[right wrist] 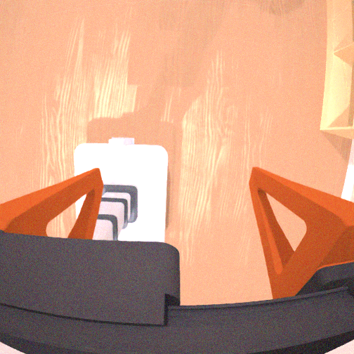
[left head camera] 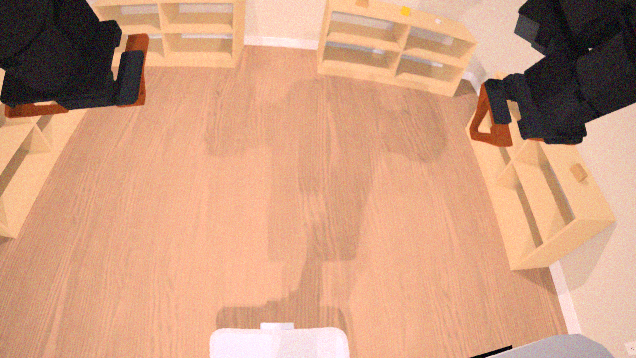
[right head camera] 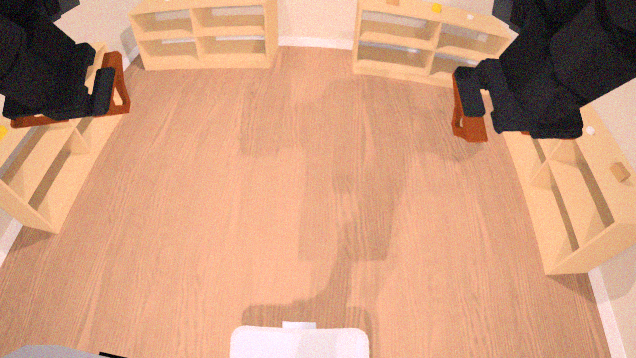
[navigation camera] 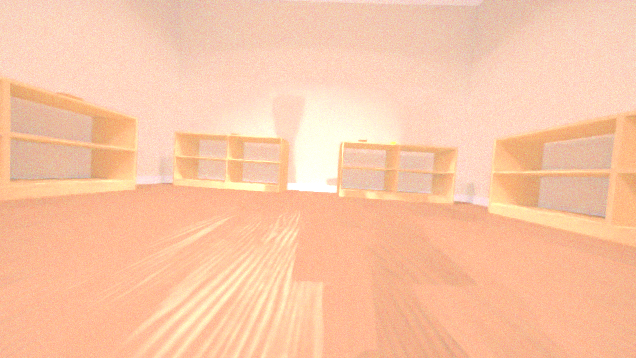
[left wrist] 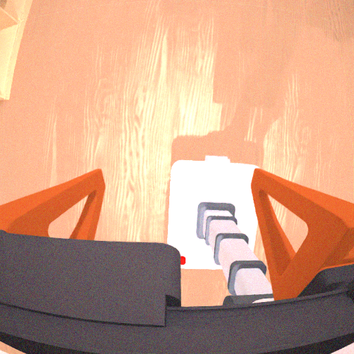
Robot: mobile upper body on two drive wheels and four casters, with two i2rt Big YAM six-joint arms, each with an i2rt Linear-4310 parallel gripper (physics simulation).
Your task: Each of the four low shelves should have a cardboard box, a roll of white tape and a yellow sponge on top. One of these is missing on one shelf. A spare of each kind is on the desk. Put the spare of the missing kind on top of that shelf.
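Frame: origin at the left arm's base, x up, y left, z back, level; millimetres.
Seen in the pictures: left gripper, fingertip midpoint: [left head camera: 104,103] [right head camera: 97,112]; right gripper, fingertip midpoint: [left head camera: 499,133] [right head camera: 489,129].
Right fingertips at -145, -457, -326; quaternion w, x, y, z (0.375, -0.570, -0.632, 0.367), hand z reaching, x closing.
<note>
Pixels of each thing's top centre, then the offset from my right fingertips to it, as dx, dy, dz. Level surfaces: height alone.
- box, middle of its top: [right head camera: 623,169] [left head camera: 581,169] -605, -1385, -476
- tape, middle of its top: [right head camera: 591,128] -631, -1384, -788
- wooden floor, its level: dx -1265
The back right shelf [left head camera: 382,11] [right head camera: 415,6] [navigation camera: 425,148] bears a cardboard box [left head camera: 362,2] [right head camera: 392,1] [navigation camera: 362,140], a yellow sponge [left head camera: 405,11] [right head camera: 436,8] [navigation camera: 394,143] and white tape [left head camera: 438,21] [right head camera: 470,17]. The right shelf [left head camera: 595,205] [right head camera: 620,235] bears a box [left head camera: 578,172] [right head camera: 620,171] and tape [right head camera: 590,130]; my right arm hides part of its top. The left shelf [right head camera: 30,212] shows a sponge [right head camera: 2,132]. The back left shelf's [left head camera: 239,30] [right head camera: 271,35] top is mostly cut off. My left gripper [left head camera: 82,107] [left wrist: 177,176] and right gripper [right head camera: 500,136] [right wrist: 176,171] are open, empty, far from these things.
The four shelves stand in an arc along the walls around the wooden floor [left head camera: 200,200] [right head camera: 200,200] [navigation camera: 200,300]. My white base [left head camera: 250,345] [right head camera: 270,345] [left wrist: 190,185] shows at the bottom. The desk does not show in these views.
</note>
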